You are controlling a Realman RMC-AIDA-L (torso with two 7-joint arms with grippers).
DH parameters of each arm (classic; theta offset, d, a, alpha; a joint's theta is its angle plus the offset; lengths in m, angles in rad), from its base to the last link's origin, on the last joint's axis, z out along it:
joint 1: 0 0.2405 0 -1.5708
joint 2: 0 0 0 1.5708
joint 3: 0 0.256 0 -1.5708
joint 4: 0 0 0 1.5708
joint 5: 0 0.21 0 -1.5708
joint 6: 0 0 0 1.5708
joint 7: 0 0.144 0 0
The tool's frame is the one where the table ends.
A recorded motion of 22 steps. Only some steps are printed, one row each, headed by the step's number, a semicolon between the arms.
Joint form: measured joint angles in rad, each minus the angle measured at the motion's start. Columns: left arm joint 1, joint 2, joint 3, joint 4, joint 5, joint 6, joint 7; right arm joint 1, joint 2, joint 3, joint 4, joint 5, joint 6, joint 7.
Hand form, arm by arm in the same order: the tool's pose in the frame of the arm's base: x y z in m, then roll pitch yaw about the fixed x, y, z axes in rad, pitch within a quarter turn. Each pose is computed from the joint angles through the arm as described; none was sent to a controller.
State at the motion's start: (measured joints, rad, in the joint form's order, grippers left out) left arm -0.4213 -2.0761 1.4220 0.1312 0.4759 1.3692 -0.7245; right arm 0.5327 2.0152 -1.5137 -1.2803 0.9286 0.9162 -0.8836
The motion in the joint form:
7: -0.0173 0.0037 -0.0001 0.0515 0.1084 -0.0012 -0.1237; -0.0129 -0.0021 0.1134 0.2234 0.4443 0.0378 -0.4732
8: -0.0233 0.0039 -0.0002 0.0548 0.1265 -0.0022 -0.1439; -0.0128 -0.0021 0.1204 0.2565 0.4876 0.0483 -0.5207
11: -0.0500 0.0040 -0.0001 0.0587 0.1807 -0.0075 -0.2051; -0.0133 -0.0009 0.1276 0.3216 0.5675 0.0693 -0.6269
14: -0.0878 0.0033 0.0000 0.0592 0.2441 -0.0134 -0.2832; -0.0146 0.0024 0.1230 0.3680 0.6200 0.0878 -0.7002
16: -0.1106 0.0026 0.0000 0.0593 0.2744 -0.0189 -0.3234; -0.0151 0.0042 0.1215 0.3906 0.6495 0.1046 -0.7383
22: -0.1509 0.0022 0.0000 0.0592 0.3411 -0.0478 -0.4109; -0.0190 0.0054 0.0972 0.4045 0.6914 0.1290 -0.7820
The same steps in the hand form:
7: -0.2779 0.3169 -0.0321 -2.5243 -1.0817 0.2880; 0.1737 0.3991 -0.0045 -2.6668 0.3715 -0.2325
8: -0.2751 0.3178 -0.0339 -2.5720 -1.0799 0.3219; 0.1775 0.3976 -0.0065 -2.6800 0.3896 -0.2309
11: -0.2657 0.3216 -0.0400 -2.7177 -1.0652 0.4256; 0.1849 0.3936 -0.0117 -2.6994 0.4152 -0.2126
14: -0.2536 0.3265 -0.0478 -2.8871 -1.0358 0.5474; 0.1896 0.3886 -0.0183 -2.7205 0.4290 -0.2002
16: -0.2466 0.3299 -0.0517 -2.9631 -1.0159 0.6005; 0.1909 0.3854 -0.0214 -2.7356 0.4406 -0.1917
22: -0.2372 0.3357 -0.0604 -3.0883 -0.9537 0.7050; 0.1886 0.3788 -0.0275 -2.7667 0.4518 -0.1700

